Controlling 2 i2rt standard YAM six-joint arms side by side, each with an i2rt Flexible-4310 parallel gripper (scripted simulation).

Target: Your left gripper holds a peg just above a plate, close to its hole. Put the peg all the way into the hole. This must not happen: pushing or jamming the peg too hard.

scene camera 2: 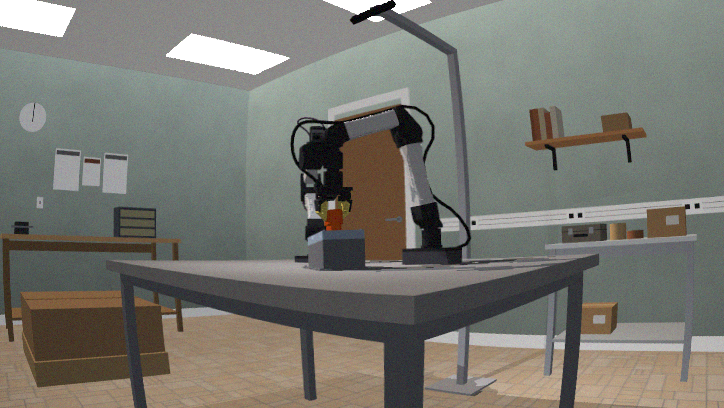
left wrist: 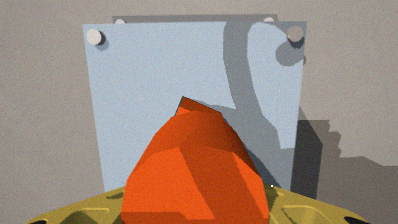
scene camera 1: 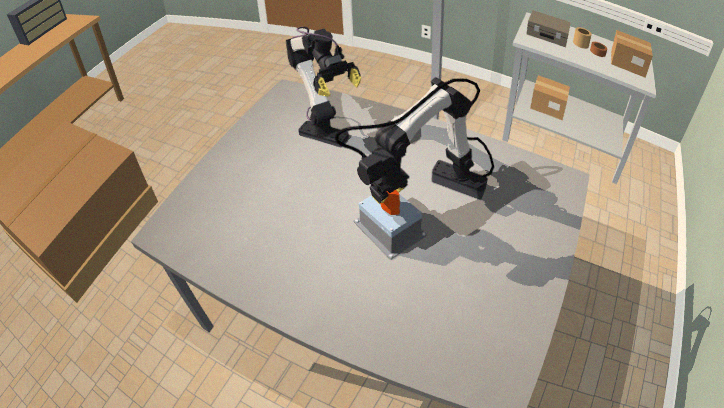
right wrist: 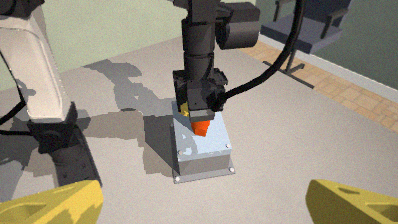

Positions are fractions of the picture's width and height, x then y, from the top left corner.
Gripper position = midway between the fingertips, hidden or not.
Labels:
my left gripper: scene camera 2 0.46,0.54; left wrist 0.49,0.86; scene camera 1 0.54,0.48; right wrist 0.50,0.51

